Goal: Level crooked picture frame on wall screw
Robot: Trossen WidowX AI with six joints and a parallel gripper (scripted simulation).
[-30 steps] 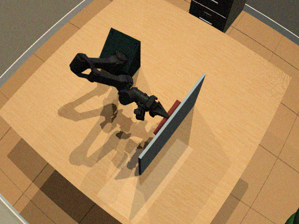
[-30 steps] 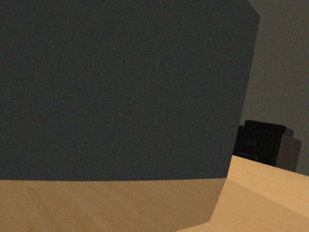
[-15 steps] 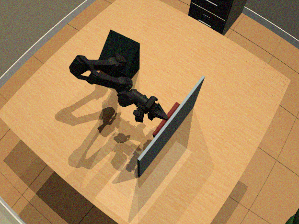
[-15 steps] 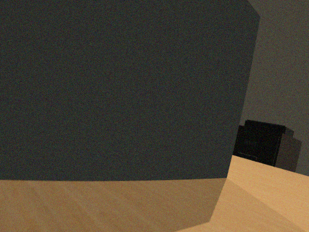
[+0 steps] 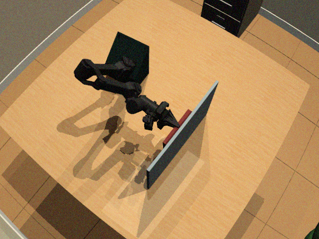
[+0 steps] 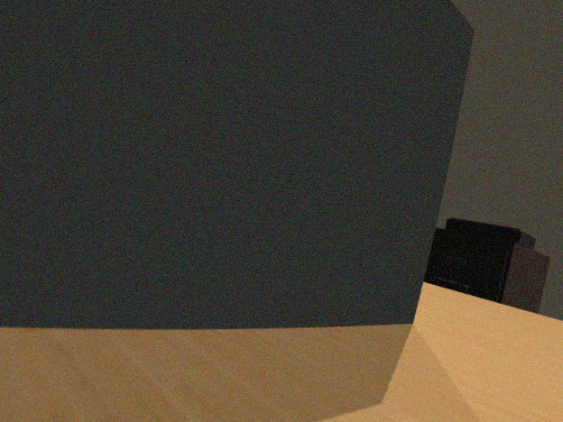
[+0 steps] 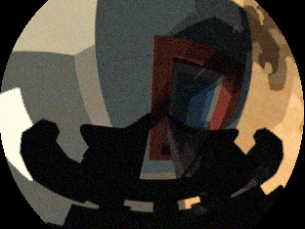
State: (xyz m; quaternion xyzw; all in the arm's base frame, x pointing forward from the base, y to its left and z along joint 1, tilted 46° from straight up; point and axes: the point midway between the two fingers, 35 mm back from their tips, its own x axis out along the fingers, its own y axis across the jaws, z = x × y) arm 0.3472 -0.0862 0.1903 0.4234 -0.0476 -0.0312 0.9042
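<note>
Now: gripper tip 5 cm above the red picture frame and 1 cm short of it. Round my gripper tip: grey wall panel: 7 cm below, 2 cm ahead, 1 cm to the right.
</note>
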